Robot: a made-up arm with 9 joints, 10 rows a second.
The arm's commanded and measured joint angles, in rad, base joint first. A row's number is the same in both.
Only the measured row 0 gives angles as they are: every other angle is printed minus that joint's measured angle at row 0.
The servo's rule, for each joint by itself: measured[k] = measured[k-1] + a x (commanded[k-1-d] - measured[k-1]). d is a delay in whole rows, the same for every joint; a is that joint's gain. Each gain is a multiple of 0.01, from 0.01 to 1. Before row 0 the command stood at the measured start. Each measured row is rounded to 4 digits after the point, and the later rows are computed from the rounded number. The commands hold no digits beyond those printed.
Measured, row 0: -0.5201, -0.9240, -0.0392, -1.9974, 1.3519, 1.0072, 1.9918, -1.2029, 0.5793
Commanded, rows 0 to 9: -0.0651, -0.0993, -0.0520, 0.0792, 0.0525, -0.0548, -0.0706, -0.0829, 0.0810; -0.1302, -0.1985, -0.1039, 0.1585, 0.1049, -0.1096, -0.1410, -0.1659, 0.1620; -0.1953, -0.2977, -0.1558, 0.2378, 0.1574, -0.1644, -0.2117, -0.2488, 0.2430; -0.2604, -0.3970, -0.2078, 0.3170, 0.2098, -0.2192, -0.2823, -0.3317, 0.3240; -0.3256, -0.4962, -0.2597, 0.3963, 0.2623, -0.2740, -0.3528, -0.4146, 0.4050; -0.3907, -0.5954, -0.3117, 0.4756, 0.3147, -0.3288, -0.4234, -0.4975, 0.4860; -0.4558, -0.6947, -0.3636, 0.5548, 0.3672, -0.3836, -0.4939, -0.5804, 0.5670; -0.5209, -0.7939, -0.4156, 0.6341, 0.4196, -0.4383, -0.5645, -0.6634, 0.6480; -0.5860, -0.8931, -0.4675, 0.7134, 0.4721, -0.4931, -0.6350, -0.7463, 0.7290; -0.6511, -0.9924, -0.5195, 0.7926, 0.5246, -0.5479, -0.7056, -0.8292, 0.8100
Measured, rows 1 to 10: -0.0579, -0.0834, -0.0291, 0.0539, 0.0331, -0.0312, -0.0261, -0.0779, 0.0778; -0.1222, -0.1801, -0.0710, 0.1250, 0.0783, -0.0759, -0.0686, -0.1606, 0.1586; -0.1873, -0.2789, -0.1185, 0.2017, 0.1281, -0.1263, -0.1215, -0.2435, 0.2396; -0.2524, -0.3781, -0.1685, 0.2801, 0.1796, -0.1793, -0.1810, -0.3264, 0.3206; -0.3175, -0.4773, -0.2196, 0.3591, 0.2317, -0.2333, -0.2446, -0.4093, 0.4016; -0.3826, -0.5765, -0.2712, 0.4383, 0.2840, -0.2877, -0.3108, -0.4922, 0.4826; -0.4477, -0.6758, -0.3229, 0.5175, 0.3364, -0.3424, -0.3785, -0.5751, 0.5636; -0.5128, -0.7750, -0.3748, 0.5968, 0.3888, -0.3971, -0.4473, -0.6581, 0.6446; -0.5779, -0.8742, -0.4267, 0.6761, 0.4413, -0.4518, -0.5167, -0.7410, 0.7256; -0.6430, -0.9735, -0.4787, 0.7553, 0.4938, -0.5066, -0.5866, -0.8239, 0.8066
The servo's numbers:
d 0
a 0.89 0.84 0.56 0.68 0.63 0.57 0.37 0.94 0.96

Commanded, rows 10 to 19: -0.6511, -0.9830, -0.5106, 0.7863, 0.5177, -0.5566, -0.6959, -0.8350, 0.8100; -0.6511, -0.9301, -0.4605, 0.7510, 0.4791, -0.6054, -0.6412, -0.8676, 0.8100; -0.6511, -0.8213, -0.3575, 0.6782, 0.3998, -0.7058, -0.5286, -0.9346, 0.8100; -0.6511, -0.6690, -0.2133, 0.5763, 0.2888, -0.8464, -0.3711, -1.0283, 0.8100; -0.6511, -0.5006, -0.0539, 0.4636, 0.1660, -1.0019, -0.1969, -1.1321, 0.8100; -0.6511, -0.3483, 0.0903, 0.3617, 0.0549, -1.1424, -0.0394, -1.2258, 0.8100; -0.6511, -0.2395, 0.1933, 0.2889, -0.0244, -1.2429, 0.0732, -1.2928, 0.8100; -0.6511, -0.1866, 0.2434, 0.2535, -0.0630, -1.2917, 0.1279, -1.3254, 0.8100; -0.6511, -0.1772, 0.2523, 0.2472, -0.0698, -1.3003, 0.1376, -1.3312, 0.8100; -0.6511, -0.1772, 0.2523, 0.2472, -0.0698, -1.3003, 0.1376, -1.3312, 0.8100
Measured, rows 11 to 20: -0.6502, -0.9815, -0.4966, 0.7764, 0.5089, -0.5351, -0.6270, -0.8343, 0.8099; -0.6510, -0.9383, -0.4764, 0.7591, 0.4901, -0.5752, -0.6323, -0.8656, 0.8100; -0.6511, -0.8400, -0.4098, 0.7041, 0.4332, -0.6496, -0.5939, -0.9305, 0.8100; -0.6511, -0.6964, -0.2998, 0.6172, 0.3422, -0.7618, -0.5115, -1.0224, 0.8100; -0.6511, -0.5319, -0.1621, 0.5128, 0.2312, -0.8987, -0.3951, -1.1255, 0.8100; -0.6511, -0.3777, -0.0208, 0.4101, 0.1201, -1.0376, -0.2635, -1.2198, 0.8100; -0.6511, -0.2616, 0.0991, 0.3277, 0.0291, -1.1546, -0.1389, -1.2884, 0.8100; -0.6511, -0.1986, 0.1799, 0.2772, -0.0289, -1.2327, -0.0402, -1.3232, 0.8100; -0.6511, -0.1806, 0.2204, 0.2568, -0.0547, -1.2712, 0.0256, -1.3307, 0.8100; -0.6511, -0.1777, 0.2383, 0.2503, -0.0642, -1.2878, 0.0670, -1.3312, 0.8100
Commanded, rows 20 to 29: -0.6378, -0.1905, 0.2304, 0.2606, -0.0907, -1.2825, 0.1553, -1.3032, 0.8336; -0.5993, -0.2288, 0.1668, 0.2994, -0.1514, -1.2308, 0.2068, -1.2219, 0.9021; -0.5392, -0.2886, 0.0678, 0.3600, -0.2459, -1.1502, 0.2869, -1.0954, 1.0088; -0.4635, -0.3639, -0.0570, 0.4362, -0.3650, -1.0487, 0.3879, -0.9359, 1.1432; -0.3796, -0.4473, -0.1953, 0.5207, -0.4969, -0.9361, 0.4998, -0.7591, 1.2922; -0.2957, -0.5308, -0.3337, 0.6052, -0.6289, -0.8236, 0.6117, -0.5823, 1.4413; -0.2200, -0.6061, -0.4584, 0.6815, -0.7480, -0.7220, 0.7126, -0.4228, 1.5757; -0.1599, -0.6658, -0.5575, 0.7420, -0.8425, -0.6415, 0.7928, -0.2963, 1.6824; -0.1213, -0.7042, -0.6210, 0.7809, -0.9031, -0.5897, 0.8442, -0.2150, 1.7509; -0.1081, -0.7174, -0.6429, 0.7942, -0.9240, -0.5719, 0.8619, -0.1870, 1.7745
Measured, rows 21 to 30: -0.6393, -0.1885, 0.2339, 0.2573, -0.0809, -1.2848, 0.0997, -1.3049, 0.8327; -0.6037, -0.2224, 0.1963, 0.2859, -0.1253, -1.2540, 0.1393, -1.2269, 0.8993; -0.5463, -0.2780, 0.1243, 0.3363, -0.2013, -1.1948, 0.1939, -1.1033, 1.0044; -0.4726, -0.3502, 0.0228, 0.4042, -0.3044, -1.1115, 0.2657, -0.9459, 1.1376; -0.3898, -0.4318, -0.0993, 0.4834, -0.4257, -1.0115, 0.3523, -0.7703, 1.2860; -0.3061, -0.5150, -0.2306, 0.5662, -0.5537, -0.9044, 0.4483, -0.5936, 1.4351; -0.2295, -0.5915, -0.3582, 0.6446, -0.6761, -0.8004, 0.5461, -0.4330, 1.5701; -0.1676, -0.6539, -0.4698, 0.7108, -0.7809, -0.7098, 0.6374, -0.3045, 1.6779; -0.1264, -0.6962, -0.5545, 0.7585, -0.8579, -0.6413, 0.7139, -0.2204, 1.7480; -0.1101, -0.7140, -0.6040, 0.7828, -0.8995, -0.6017, 0.7687, -0.1890, 1.7734
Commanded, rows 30 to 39: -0.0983, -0.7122, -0.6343, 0.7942, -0.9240, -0.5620, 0.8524, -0.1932, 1.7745; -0.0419, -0.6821, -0.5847, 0.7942, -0.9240, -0.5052, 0.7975, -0.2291, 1.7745; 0.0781, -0.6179, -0.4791, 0.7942, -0.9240, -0.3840, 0.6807, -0.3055, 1.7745; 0.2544, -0.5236, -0.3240, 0.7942, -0.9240, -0.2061, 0.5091, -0.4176, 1.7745; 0.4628, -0.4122, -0.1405, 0.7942, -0.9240, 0.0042, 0.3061, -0.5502, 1.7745; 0.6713, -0.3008, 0.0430, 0.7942, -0.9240, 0.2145, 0.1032, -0.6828, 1.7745; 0.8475, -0.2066, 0.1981, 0.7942, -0.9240, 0.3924, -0.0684, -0.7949, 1.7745; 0.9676, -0.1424, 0.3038, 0.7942, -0.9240, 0.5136, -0.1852, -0.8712, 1.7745; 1.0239, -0.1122, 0.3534, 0.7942, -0.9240, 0.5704, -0.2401, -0.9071, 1.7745; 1.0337, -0.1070, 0.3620, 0.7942, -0.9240, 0.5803, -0.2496, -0.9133, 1.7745
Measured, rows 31 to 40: -0.0996, -0.7125, -0.6210, 0.7906, -0.9149, -0.5791, 0.7997, -0.1929, 1.7745; -0.0482, -0.6870, -0.6007, 0.7930, -0.9206, -0.5370, 0.7989, -0.2269, 1.7745; 0.0642, -0.6290, -0.5326, 0.7938, -0.9227, -0.4498, 0.7552, -0.3008, 1.7745; 0.2335, -0.5405, -0.4158, 0.7941, -0.9235, -0.3109, 0.6641, -0.4106, 1.7745; 0.4376, -0.4327, -0.2616, 0.7942, -0.9238, -0.1313, 0.5316, -0.5418, 1.7745; 0.6456, -0.3219, -0.0910, 0.7942, -0.9239, 0.0658, 0.3731, -0.6743, 1.7745; 0.8253, -0.2250, 0.0709, 0.7942, -0.9240, 0.2520, 0.2097, -0.7877, 1.7745; 0.9519, -0.1556, 0.2013, 0.7942, -0.9240, 0.4011, 0.0636, -0.8662, 1.7745; 1.0160, -0.1191, 0.2865, 0.7942, -0.9240, 0.4976, -0.0488, -0.9046, 1.7745; 1.0318, -0.1089, 0.3288, 0.7942, -0.9240, 0.5447, -0.1231, -0.9128, 1.7745
